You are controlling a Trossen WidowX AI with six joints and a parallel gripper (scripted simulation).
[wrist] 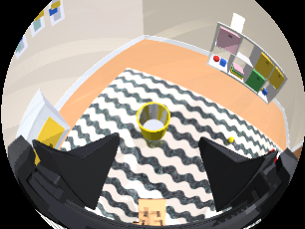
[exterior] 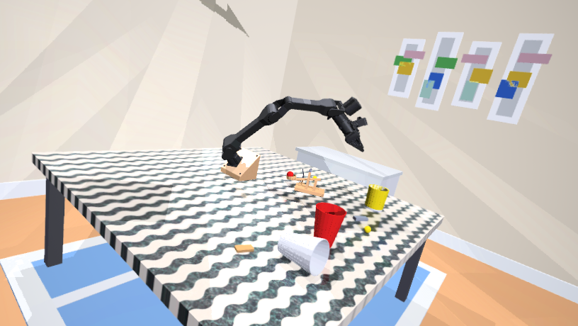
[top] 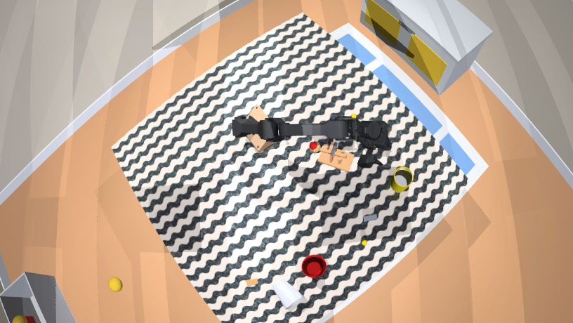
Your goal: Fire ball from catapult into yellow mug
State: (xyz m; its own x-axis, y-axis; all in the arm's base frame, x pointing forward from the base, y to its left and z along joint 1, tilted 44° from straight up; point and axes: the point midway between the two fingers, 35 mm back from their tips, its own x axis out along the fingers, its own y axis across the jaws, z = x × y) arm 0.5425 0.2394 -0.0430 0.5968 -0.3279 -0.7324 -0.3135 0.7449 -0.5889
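The red ball is 28 cm behind my gripper tip, 10 cm to the right of it and 19 cm below it. Also, from my gripper tip: yellow mug: 10 cm ahead, 5 cm to the left, 23 cm below; grey block: 10 cm ahead, 16 cm to the right, 25 cm below; wooden catapult: 22 cm behind, 7 cm to the right, 20 cm below.
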